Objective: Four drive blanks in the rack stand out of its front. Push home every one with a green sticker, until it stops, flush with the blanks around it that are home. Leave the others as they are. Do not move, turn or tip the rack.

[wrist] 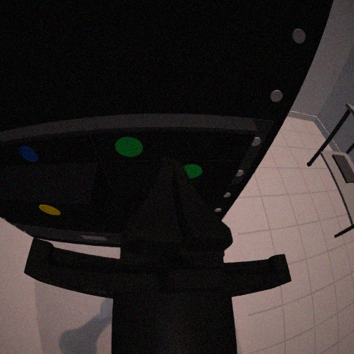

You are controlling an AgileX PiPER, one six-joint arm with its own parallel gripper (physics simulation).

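Note:
The dark rack (150,122) fills the upper left of the wrist view. A blank with a green sticker (129,147) sits near its upper edge. A second green sticker (193,171) shows lower right, its left edge hidden behind my fingertips. A blue sticker (28,153) is at the far left, and a yellow sticker (50,210) is below it, on a blank whose upper side shows as it stands out. My gripper (168,166) is shut and empty, its tips in front of the rack face, just left of the lower green sticker. Darkness hides whether the tips touch and how far the green blanks stand out.
Round grey studs (276,95) run down the rack's right side. A pale label (94,237) shows on its lower edge. Tiled floor (280,200) and a dark-legged piece of furniture (329,143) are at the right. A shadow lies at the lower left.

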